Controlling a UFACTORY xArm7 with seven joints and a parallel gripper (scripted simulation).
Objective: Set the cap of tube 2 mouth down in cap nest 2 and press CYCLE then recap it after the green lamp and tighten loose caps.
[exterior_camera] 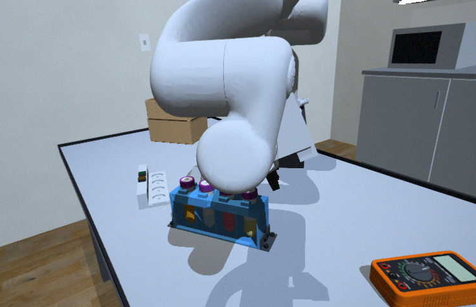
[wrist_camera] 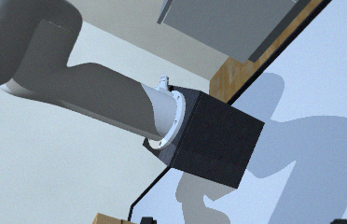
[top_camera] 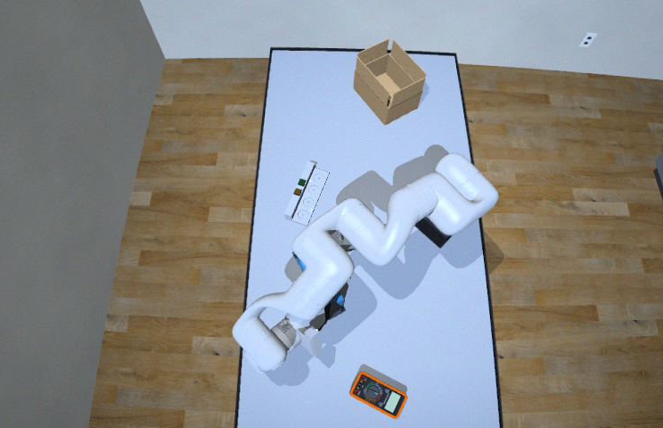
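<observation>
Right now my hand is 120 mm above the purple cap marked 2, 70 mm to the left of it and 50 mm short of it. Round my hand: cap 3: 120 mm below, 110 mm to the right, 80 mm ahead; cap marked 1: 120 mm below, 30 mm to the right, 10 mm ahead; cap 4: 150 mm to the right, 120 mm below, 120 mm ahead.
</observation>
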